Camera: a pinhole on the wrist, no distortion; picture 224 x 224 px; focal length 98.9 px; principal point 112.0 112.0 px. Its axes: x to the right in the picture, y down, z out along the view. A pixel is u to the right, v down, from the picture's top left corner.
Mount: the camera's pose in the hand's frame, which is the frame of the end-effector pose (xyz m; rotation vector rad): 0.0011 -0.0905 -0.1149 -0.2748 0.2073 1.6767
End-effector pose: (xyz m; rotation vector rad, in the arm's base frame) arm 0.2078 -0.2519 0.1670 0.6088 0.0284 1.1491
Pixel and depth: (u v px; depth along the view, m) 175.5 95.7 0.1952
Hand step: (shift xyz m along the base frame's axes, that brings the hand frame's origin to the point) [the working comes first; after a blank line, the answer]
In the camera's frame: 0.1253 -0.0322 0.1952

-0.0613 0.0153 0.0728
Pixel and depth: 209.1 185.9 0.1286
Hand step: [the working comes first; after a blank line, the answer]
In the camera's frame: 0.1263 0.0961 0.1286

-0.1065 -0.0707 -0.0341
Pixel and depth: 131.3 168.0 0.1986
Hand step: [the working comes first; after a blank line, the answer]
In the camera's frame: 0.0388 0.1125 0.1986

-0.0268 -0.1375 0.0106
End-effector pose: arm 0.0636 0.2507 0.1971 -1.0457 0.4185 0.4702
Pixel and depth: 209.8 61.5 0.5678
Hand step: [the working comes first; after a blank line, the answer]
In the camera's frame: 0.5615 -0.2899 0.5678

-0.1707 0.5402 -0.4496
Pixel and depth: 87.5 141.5 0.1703
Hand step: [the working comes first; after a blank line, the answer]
In the camera's frame: -0.0422 0.0508 0.1703

0.0091 0.0069 0.1177
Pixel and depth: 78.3 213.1 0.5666
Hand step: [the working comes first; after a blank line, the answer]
In the camera's frame: -0.1931 0.5792 0.5666

-0.3350 0.2448 0.6506
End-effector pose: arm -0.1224 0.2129 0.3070 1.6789 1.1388 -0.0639
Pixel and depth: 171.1 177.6 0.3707
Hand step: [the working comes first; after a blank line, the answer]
In the camera's frame: 0.2215 0.2459 0.3707

0.0582 -0.3112 0.2248
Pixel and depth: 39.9 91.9 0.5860
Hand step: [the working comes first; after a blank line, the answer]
In the camera's frame: -0.4272 -0.1191 0.5860

0.1242 -0.3598 -0.5457
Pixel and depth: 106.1 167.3 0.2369
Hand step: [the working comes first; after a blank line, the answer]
In the camera's frame: -0.0141 0.1325 0.2369

-0.0608 -0.1782 -0.0085
